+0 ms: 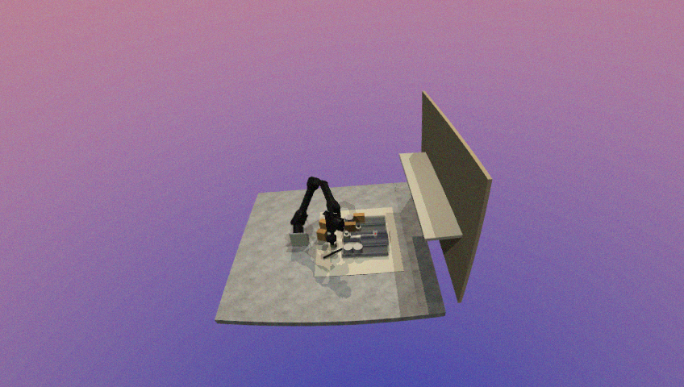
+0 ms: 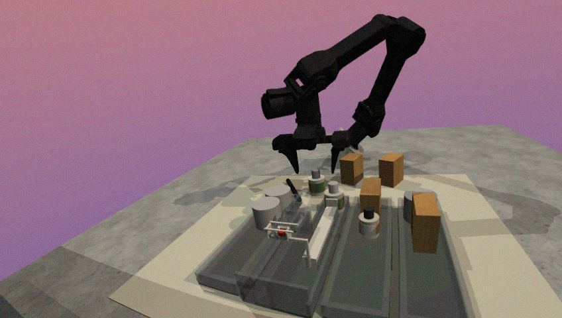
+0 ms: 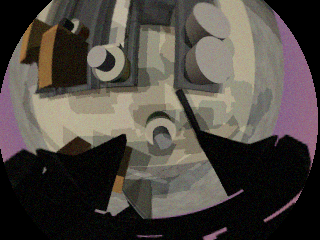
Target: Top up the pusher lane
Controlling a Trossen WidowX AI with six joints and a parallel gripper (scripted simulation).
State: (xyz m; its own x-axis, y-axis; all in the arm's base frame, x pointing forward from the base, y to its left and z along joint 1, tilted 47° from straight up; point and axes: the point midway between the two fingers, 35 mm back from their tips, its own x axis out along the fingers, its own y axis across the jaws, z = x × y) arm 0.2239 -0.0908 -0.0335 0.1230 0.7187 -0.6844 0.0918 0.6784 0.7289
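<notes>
Now: the black stick 10 mm behind my gripper tip, 70 mm to the right of it and 50 mm below it. The rest, counted from my gripper tip: pusher bar (200 mm ahead, 10 mm to the left, 10 mm below); grey rack (240 mm ahead, 10 mm to the left, 40 mm below); shelf (600 mm ahead, 310 mm above).
</notes>
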